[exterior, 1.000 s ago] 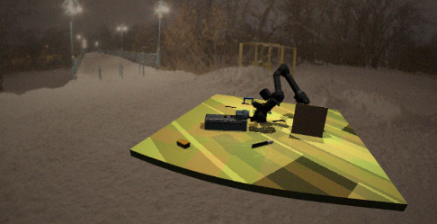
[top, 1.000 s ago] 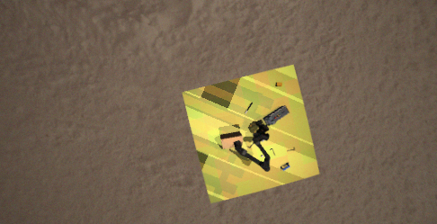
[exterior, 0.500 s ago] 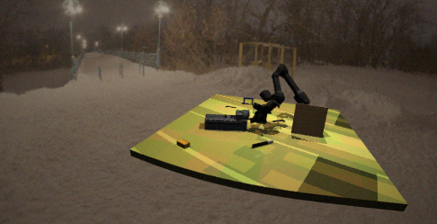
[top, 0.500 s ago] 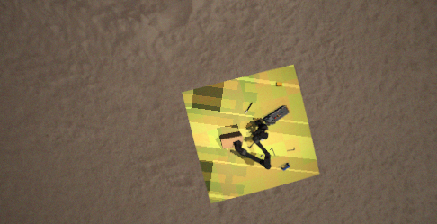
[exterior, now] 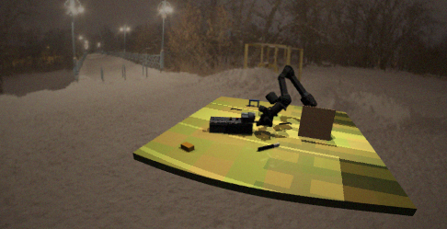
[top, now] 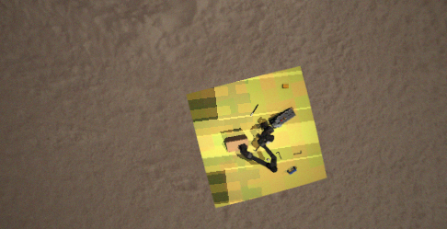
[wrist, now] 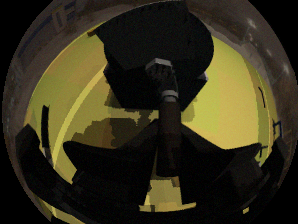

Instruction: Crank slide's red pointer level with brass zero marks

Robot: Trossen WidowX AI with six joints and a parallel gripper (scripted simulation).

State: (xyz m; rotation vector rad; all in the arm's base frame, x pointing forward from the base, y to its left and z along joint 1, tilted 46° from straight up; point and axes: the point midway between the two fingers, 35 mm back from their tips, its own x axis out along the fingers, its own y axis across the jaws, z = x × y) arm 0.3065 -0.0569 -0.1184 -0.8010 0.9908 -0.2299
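My gripper tip is 20 mm past the crank handle and 30 mm below it. Also, from my gripper tip: black stick: 100 mm behind, 220 mm to the left, 30 mm below; red pointer: 120 mm ahead, 30 mm to the left, 50 mm above; grey block: 70 mm behind, 130 mm to the right.
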